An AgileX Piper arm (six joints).
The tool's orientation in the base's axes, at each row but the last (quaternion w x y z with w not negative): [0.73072 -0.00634 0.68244 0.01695]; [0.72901 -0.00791 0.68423 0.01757]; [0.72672 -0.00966 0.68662 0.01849]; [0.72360 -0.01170 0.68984 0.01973]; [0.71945 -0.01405 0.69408 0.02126]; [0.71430 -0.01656 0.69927 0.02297]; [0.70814 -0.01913 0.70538 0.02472]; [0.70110 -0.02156 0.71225 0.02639]
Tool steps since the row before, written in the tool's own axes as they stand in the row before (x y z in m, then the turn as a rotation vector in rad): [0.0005 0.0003 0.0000 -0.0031 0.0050 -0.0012]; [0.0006 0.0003 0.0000 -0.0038 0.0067 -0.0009]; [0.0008 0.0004 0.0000 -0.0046 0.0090 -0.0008]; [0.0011 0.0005 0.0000 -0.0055 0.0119 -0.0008]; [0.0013 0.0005 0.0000 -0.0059 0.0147 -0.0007]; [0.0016 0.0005 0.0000 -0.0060 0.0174 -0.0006]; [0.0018 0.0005 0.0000 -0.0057 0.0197 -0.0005]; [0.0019 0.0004 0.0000 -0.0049 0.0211 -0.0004]
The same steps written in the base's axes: [0.0000 0.0003 -0.0005 -0.0016 0.0049 0.0031]; [0.0000 0.0003 -0.0006 -0.0014 0.0066 0.0038]; [0.0000 0.0004 -0.0008 -0.0014 0.0089 0.0046]; [0.0000 0.0005 -0.0011 -0.0016 0.0118 0.0056]; [0.0000 0.0005 -0.0013 -0.0016 0.0146 0.0060]; [0.0000 0.0005 -0.0016 -0.0017 0.0173 0.0061]; [0.0000 0.0005 -0.0018 -0.0017 0.0196 0.0059]; [-0.0001 0.0004 -0.0019 -0.0017 0.0210 0.0051]
